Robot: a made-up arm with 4 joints. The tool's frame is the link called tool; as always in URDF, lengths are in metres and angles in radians. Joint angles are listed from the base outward.
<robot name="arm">
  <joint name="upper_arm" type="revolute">
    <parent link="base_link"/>
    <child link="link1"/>
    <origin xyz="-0.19 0.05 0.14" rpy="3.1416 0 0"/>
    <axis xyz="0 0 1"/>
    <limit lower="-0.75" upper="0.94"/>
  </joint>
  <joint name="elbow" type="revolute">
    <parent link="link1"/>
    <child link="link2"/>
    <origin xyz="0.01 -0.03 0" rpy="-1.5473 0.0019 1.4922"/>
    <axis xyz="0 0 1"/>
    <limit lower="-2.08" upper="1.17"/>
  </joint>
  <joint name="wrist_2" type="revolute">
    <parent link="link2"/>
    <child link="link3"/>
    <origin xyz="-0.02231 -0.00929 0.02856" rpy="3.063 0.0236 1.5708"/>
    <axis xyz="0 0 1"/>
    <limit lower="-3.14" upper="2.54"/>
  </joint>
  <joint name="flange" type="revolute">
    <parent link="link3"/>
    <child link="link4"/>
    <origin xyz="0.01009 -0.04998 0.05" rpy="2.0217 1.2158 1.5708"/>
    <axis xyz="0 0 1"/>
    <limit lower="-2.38" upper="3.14"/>
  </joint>
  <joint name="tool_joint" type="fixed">
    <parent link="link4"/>
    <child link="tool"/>
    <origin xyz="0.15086 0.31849 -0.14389" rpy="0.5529 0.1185 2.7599"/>
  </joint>
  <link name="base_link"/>
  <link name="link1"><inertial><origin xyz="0.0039 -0.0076 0.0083"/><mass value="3.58"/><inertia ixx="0.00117" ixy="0" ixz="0" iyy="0.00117" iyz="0" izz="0.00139"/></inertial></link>
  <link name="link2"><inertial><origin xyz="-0.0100 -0.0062 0.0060"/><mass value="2.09"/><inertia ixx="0.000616" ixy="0" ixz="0" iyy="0.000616" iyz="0" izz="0.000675"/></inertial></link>
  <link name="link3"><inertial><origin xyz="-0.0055 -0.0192 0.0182"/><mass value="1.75"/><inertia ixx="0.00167" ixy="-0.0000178" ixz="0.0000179" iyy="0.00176" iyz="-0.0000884" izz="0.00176"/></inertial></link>
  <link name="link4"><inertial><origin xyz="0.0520 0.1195 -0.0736"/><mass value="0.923"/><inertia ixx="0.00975" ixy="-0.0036" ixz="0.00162" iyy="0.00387" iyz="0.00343" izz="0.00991"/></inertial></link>
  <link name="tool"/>
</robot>
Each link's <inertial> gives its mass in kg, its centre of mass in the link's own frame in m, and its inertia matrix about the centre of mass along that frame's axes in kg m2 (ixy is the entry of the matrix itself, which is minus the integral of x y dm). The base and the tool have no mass. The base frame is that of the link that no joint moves.
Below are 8 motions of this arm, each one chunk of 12 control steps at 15 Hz.
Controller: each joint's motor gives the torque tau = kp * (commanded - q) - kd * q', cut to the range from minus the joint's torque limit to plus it. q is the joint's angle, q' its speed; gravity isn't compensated. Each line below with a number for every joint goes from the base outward.
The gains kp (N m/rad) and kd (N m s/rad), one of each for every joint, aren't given. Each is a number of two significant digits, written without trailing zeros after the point. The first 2 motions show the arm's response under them.
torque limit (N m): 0.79 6.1 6.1 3
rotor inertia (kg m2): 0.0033 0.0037 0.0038 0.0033
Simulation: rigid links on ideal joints. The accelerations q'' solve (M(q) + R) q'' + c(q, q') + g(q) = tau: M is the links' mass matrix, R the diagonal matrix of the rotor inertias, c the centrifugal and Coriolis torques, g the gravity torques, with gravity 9.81 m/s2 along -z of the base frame. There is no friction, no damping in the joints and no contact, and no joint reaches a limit. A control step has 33 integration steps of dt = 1/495 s. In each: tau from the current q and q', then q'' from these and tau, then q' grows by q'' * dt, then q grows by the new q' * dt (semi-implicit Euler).
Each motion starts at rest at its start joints. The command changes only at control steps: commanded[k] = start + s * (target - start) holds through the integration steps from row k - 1 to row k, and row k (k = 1, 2, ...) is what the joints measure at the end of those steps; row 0 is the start. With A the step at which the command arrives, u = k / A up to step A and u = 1 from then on. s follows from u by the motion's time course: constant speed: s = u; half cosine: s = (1 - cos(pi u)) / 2; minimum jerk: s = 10 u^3 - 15 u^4 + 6 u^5; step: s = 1 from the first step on.
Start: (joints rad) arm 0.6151 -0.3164 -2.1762 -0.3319
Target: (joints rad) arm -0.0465 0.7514 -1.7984 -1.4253
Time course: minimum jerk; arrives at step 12
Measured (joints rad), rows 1 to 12:
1: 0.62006 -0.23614 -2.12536 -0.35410
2: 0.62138 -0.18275 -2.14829 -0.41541
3: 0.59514 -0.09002 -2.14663 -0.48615
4: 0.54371 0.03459 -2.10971 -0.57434
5: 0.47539 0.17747 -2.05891 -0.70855
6: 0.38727 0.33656 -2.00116 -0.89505
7: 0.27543 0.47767 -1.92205 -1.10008
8: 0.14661 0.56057 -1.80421 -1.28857
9: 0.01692 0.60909 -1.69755 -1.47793
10: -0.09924 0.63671 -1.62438 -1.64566
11: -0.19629 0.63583 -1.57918 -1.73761
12: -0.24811 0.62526 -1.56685 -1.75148
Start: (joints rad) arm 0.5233 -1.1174 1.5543 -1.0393
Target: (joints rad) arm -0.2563 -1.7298 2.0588 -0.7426
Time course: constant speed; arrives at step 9
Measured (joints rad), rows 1 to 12:
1: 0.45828 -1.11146 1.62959 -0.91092
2: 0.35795 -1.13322 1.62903 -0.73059
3: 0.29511 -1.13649 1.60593 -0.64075
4: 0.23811 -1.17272 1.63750 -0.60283
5: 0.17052 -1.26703 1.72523 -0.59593
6: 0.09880 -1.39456 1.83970 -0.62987
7: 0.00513 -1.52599 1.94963 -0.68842
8: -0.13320 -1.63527 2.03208 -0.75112
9: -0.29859 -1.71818 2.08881 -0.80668
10: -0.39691 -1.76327 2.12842 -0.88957
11: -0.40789 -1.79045 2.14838 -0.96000
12: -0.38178 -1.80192 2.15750 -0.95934
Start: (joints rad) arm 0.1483 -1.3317 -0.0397 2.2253
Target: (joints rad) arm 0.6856 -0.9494 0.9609 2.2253
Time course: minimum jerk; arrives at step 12
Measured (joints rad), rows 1 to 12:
1: 0.15226 -1.24973 -0.06538 2.19547
2: 0.14695 -1.10893 -0.17083 2.12736
3: 0.14303 -0.94846 -0.21865 2.08890
4: 0.18146 -0.86079 -0.12752 2.11929
5: 0.24156 -0.86205 0.08044 2.16997
6: 0.28619 -0.90113 0.33968 2.18659
7: 0.34115 -0.92797 0.57876 2.17730
8: 0.44830 -0.90792 0.74140 2.14400
9: 0.59519 -0.85188 0.82363 2.06513
10: 0.73631 -0.79996 0.85927 1.95028
11: 0.84643 -0.78066 0.88005 1.84749
12: 0.91876 -0.78932 0.89369 1.80870

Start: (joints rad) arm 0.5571 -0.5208 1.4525 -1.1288
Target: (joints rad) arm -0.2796 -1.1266 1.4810 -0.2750
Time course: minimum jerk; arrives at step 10
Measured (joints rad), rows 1 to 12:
1: 0.55543 -0.43581 1.46514 -1.08347
2: 0.54285 -0.40431 1.39321 -0.91201
3: 0.47617 -0.41997 1.34796 -0.66967
4: 0.34429 -0.48176 1.31963 -0.46928
5: 0.18137 -0.58942 1.31705 -0.35747
6: 0.01378 -0.73407 1.36234 -0.29614
7: -0.13655 -0.88602 1.42917 -0.24852
8: -0.24647 -0.99777 1.47583 -0.22554
9: -0.31089 -1.04034 1.48159 -0.23417
10: -0.34382 -1.02107 1.45058 -0.24647
11: -0.35988 -0.97668 1.40298 -0.22909
12: -0.35471 -0.93841 1.36674 -0.18717

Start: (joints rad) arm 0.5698 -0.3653 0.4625 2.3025
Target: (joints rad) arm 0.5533 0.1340 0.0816 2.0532
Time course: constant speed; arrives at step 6
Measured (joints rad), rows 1 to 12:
1: 0.56414 -0.22653 0.42006 2.29600
2: 0.52812 -0.01681 0.17705 2.30590
3: 0.48445 0.21023 -0.04342 2.41564
4: 0.50212 0.32332 -0.12447 2.53508
5: 0.54775 0.33544 -0.10889 2.49835
6: 0.55281 0.31654 -0.05053 2.29622
7: 0.55220 0.27181 0.00269 2.08965
8: 0.58363 0.25112 0.01702 2.03271
9: 0.63173 0.28059 -0.02254 2.12450
10: 0.65779 0.32240 -0.07030 2.25496
11: 0.64292 0.34549 -0.09655 2.32914
12: 0.60112 0.34042 -0.08711 2.32045

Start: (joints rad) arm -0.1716 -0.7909 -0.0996 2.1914
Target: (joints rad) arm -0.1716 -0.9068 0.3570 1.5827
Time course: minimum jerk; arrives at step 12
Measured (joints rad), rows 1 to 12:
1: -0.17290 -0.68198 -0.13830 2.20217
2: -0.18818 -0.53421 -0.29671 2.22931
3: -0.19532 -0.41727 -0.38407 2.27670
4: -0.17853 -0.40872 -0.33736 2.27533
5: -0.18974 -0.50111 -0.17640 2.14434
6: -0.24626 -0.66655 0.06211 1.91712
7: -0.27120 -0.79680 0.22233 1.74090
8: -0.25092 -0.76500 0.21303 1.61909
9: -0.22325 -0.69015 0.19122 1.48398
10: -0.15754 -0.70882 0.25009 1.37440
11: -0.06860 -0.76730 0.31125 1.33370
12: -0.01246 -0.77705 0.31014 1.34800

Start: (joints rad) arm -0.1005 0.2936 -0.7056 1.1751
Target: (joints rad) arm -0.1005 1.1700 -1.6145 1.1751
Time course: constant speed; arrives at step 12
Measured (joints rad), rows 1 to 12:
1: -0.08347 0.39214 -0.75061 1.27067
2: -0.08936 0.49739 -0.87650 1.44885
3: -0.11642 0.53748 -0.90994 1.57055
4: -0.12207 0.55183 -0.92919 1.58929
5: -0.10903 0.62079 -1.01513 1.53353
6: -0.06174 0.71986 -1.12210 1.41714
7: -0.01320 0.80121 -1.20824 1.29602
8: -0.03099 0.86457 -1.28056 1.26090
9: -0.10146 0.92710 -1.35936 1.30073
10: -0.13809 0.99182 -1.43450 1.29922
11: -0.11430 1.06110 -1.50921 1.22231
12: -0.09918 1.14000 -1.60046 1.16284

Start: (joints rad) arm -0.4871 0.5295 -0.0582 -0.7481
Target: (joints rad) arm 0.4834 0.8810 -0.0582 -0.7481
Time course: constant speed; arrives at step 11
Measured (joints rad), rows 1 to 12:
1: -0.48676 0.59236 -0.01381 -0.81229
2: -0.44443 0.61545 -0.00680 -0.93558
3: -0.32715 0.62758 0.01325 -1.03058
4: -0.16149 0.64608 0.02402 -1.07538
5: 0.00882 0.67854 0.01344 -1.07501
6: 0.14326 0.71872 -0.00101 -1.04204
7: 0.22355 0.75572 -0.01068 -0.99890
8: 0.26159 0.78699 -0.01180 -0.96549
9: 0.28820 0.81267 -0.00517 -0.95131
10: 0.33341 0.83566 0.00394 -0.95723
11: 0.41238 0.85990 0.00992 -0.97800
12: 0.50058 0.86248 -0.00264 -1.00530

